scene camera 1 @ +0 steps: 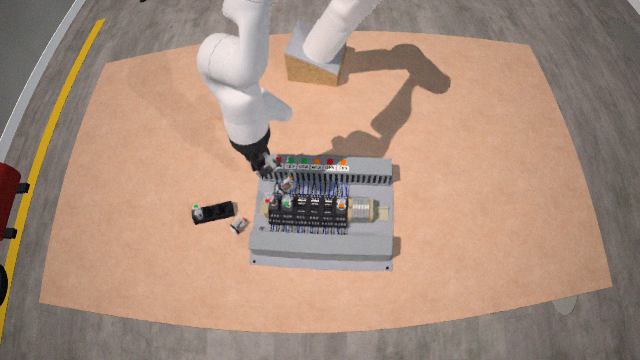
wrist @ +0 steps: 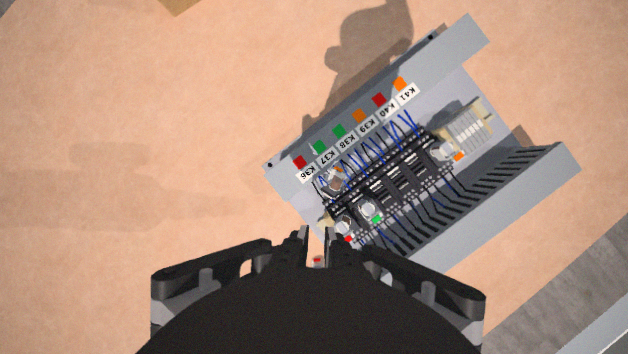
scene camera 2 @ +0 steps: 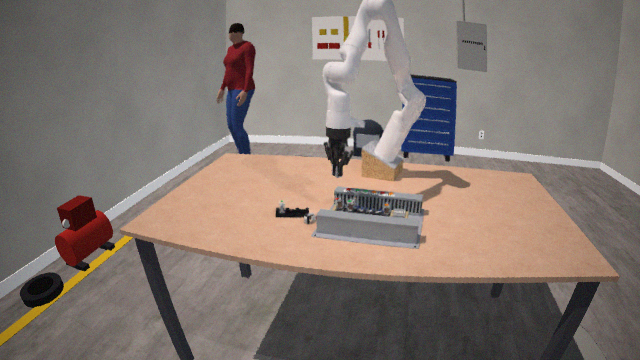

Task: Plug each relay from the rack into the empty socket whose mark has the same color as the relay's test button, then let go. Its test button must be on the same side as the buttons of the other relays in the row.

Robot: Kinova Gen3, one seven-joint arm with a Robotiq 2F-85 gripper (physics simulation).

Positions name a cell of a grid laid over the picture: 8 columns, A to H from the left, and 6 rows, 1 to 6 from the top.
my gripper: scene camera 1 D3; wrist E5; scene camera 2 E3
